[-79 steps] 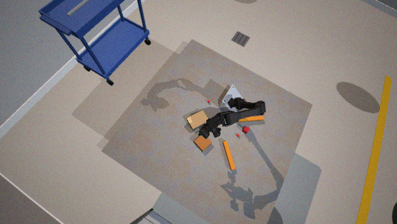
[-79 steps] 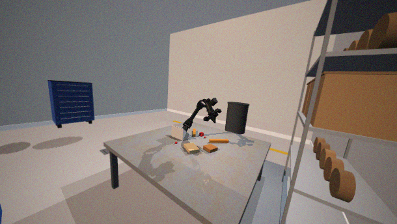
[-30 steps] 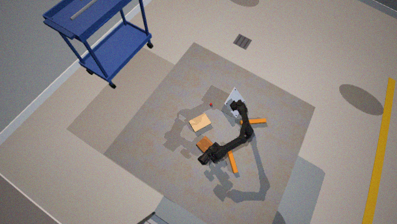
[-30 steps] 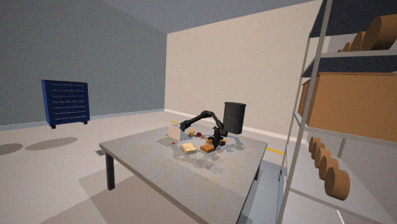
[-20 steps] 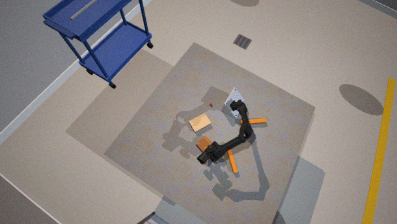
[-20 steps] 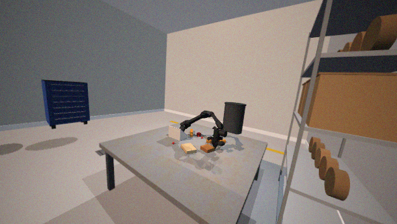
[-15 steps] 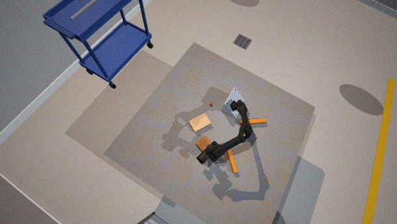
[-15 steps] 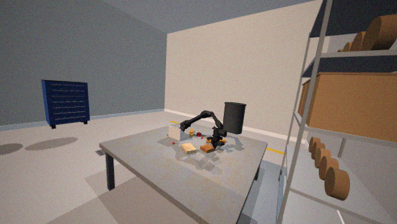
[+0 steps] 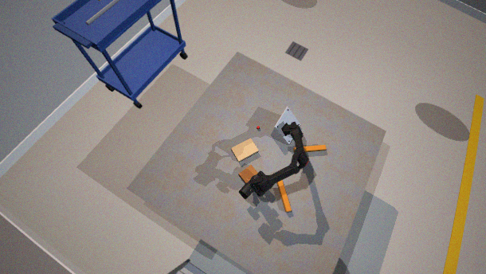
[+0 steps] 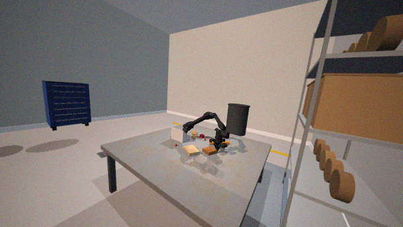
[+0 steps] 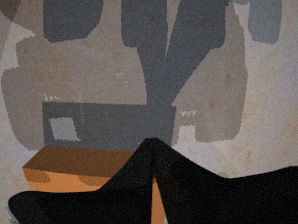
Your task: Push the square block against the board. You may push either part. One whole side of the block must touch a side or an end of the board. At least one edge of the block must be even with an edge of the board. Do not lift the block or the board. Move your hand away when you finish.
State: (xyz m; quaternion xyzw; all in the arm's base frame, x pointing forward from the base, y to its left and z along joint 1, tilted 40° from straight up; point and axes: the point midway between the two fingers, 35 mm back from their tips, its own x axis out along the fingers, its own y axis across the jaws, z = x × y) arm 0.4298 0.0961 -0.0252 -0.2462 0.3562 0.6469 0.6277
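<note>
My gripper tip is 50 mm past the orange-brown square block and 50 mm to the left of it. Also, from my gripper tip: pale wooden slab: 160 mm behind, 190 mm to the right.
</note>
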